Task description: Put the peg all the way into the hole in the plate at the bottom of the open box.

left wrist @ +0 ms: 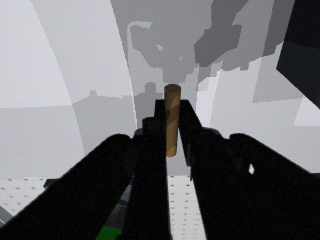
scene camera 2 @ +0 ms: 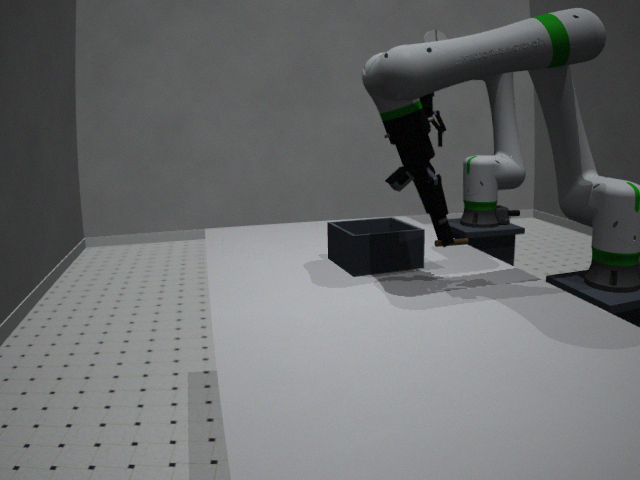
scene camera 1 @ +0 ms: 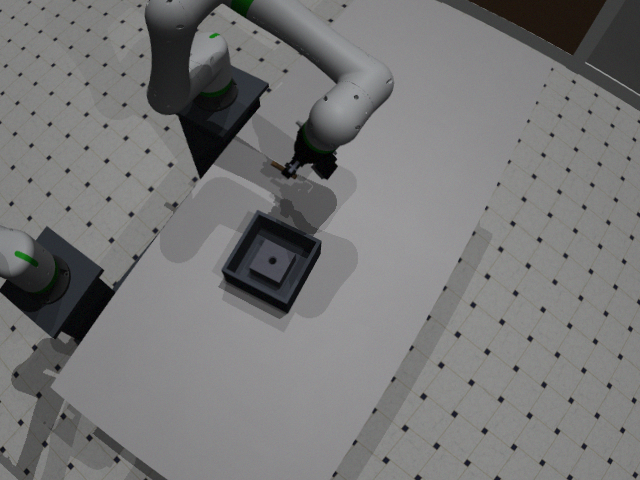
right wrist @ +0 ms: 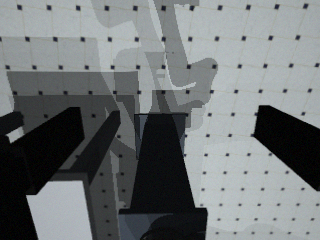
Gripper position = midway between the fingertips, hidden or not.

In view: my left gripper [scene camera 2: 446, 243], my right gripper [right wrist: 169, 122], a dark box [scene camera 2: 359, 247], a brown peg [left wrist: 172, 92] and a grey plate [scene camera 1: 272, 263].
The dark box is seen too in scene camera 1 [scene camera 1: 307, 248]. My left gripper is seen too in the left wrist view [left wrist: 171, 113]. The right wrist view does not show the dark box: it is out of frame. The right wrist view does not show the brown peg: it is out of frame.
